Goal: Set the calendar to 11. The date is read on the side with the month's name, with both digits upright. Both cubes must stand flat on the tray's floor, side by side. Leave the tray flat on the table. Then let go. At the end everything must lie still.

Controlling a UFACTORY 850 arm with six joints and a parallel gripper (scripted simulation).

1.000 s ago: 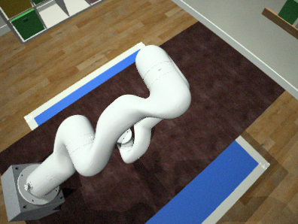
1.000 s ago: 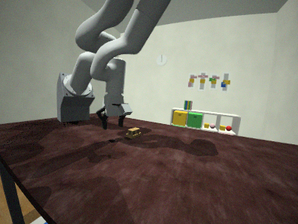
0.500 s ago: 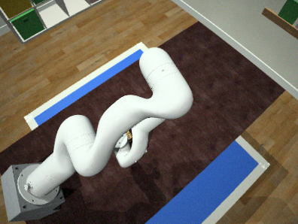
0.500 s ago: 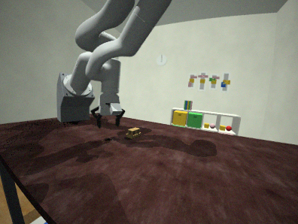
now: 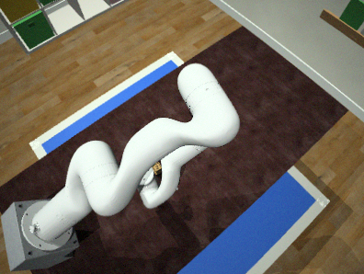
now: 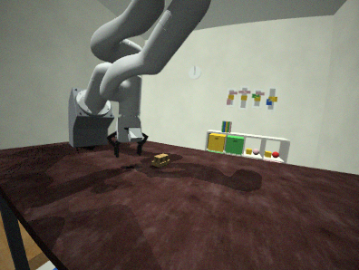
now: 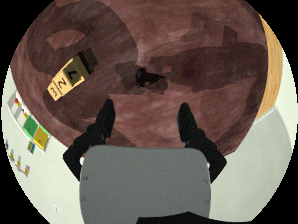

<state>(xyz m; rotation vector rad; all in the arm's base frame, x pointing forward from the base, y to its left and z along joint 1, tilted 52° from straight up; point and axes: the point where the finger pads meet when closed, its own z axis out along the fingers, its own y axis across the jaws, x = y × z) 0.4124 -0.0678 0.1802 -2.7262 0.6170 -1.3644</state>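
Right now my hand is 110 mm short of the cube, 120 mm to the right of it and 30 mm above it. From my hand the other things lie so: wooden tray 100 mm ahead, 100 mm to the left, 50 mm below.
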